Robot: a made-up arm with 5 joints. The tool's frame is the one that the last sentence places.
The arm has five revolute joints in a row. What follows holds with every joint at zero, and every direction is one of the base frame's. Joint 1 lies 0.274 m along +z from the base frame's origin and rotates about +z. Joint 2 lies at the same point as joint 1 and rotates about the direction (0, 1, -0.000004). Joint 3 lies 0.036 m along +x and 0.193 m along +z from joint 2 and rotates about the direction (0, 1, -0.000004). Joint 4 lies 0.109 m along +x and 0.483 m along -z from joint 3 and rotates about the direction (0, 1, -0.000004). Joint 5 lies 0.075 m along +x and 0.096 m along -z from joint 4 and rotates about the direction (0, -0.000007, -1). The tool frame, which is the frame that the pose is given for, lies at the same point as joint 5; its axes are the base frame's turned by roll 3.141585, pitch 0 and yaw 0 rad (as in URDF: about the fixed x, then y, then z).
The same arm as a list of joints. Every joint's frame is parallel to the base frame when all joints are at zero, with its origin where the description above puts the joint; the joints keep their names.
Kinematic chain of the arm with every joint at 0, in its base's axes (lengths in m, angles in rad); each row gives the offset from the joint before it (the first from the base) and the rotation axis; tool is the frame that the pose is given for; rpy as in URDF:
joint 1: xyz 0 0 0.274 axis +z
joint 2: xyz 0 0 0 axis +y
joint 3: xyz 0.036 0 0.193 axis +y
joint 4: xyz 0.109 0 -0.483 axis +y
joint 5: xyz 0.075 0 -0.096 axis -z
tool: xyz 0 0 0 rpy 3.1416 0 0

